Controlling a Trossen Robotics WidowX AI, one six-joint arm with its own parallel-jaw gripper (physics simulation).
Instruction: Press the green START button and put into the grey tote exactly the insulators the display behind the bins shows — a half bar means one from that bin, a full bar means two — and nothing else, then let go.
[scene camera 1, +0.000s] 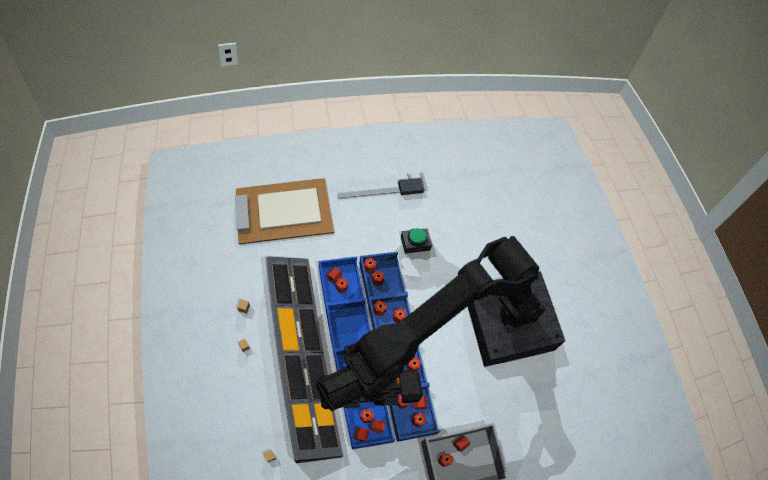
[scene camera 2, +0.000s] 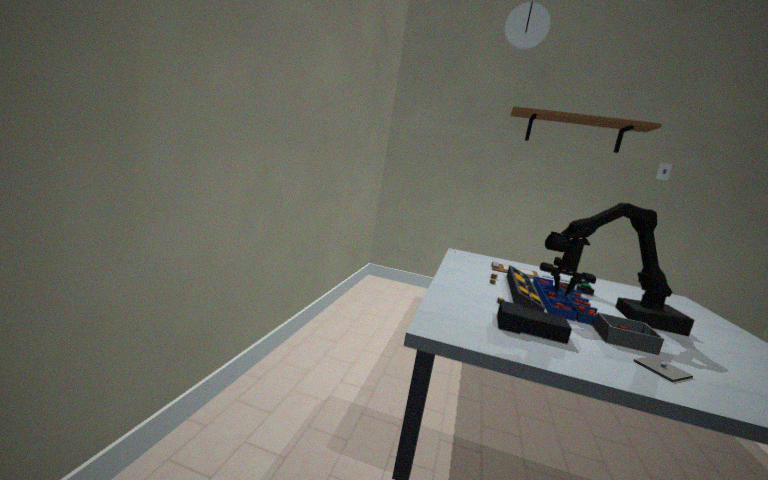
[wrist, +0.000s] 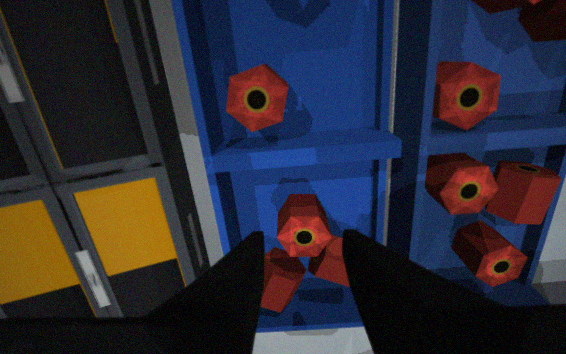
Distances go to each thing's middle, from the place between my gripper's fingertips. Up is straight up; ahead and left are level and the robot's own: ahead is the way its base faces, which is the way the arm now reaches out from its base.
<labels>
The grey tote (scene camera 1: 484, 449) lies 190 mm behind my hand, 150 mm to the left of it and 40 mm below it. Round my hand: grey tool (scene camera 1: 411, 185) (130 mm behind, 560 mm to the right, 50 mm below); then brown board with cream pad (scene camera 1: 278, 211) (130 mm ahead, 510 mm to the right, 50 mm below); then dark box (scene camera 2: 511, 317) (120 mm ahead, 280 mm to the left, 30 mm below).
</labels>
